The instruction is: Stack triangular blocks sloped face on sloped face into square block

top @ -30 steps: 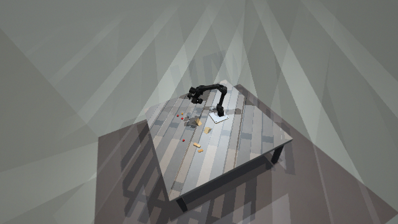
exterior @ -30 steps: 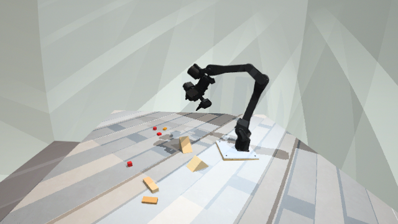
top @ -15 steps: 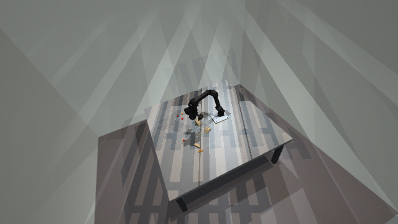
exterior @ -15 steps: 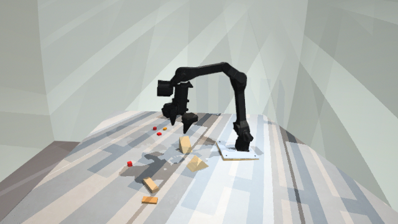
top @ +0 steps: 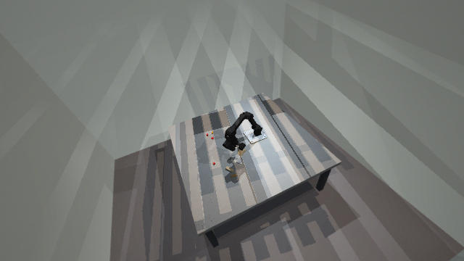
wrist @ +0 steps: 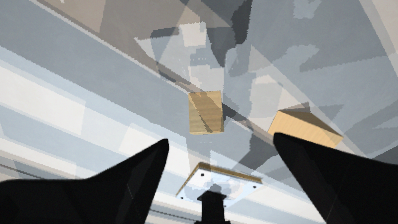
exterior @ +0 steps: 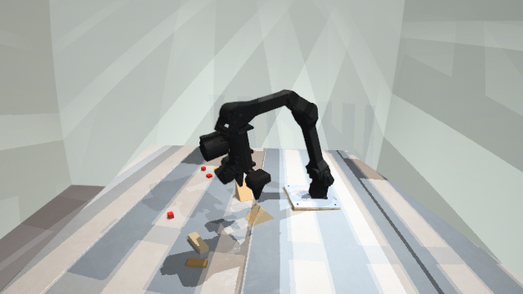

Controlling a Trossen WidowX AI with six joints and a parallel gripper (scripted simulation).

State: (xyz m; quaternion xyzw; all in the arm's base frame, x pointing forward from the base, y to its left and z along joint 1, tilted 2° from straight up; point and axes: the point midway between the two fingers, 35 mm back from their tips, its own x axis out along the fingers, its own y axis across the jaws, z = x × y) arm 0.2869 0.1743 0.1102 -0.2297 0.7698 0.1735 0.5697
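Now: the tan wooden block 8 cm below my gripper tip, 4 cm behind it and 1 cm to the right of it. From my gripper tip the other things lie so: orange piece 40 cm to the right, 16 cm ahead, 10 cm below.
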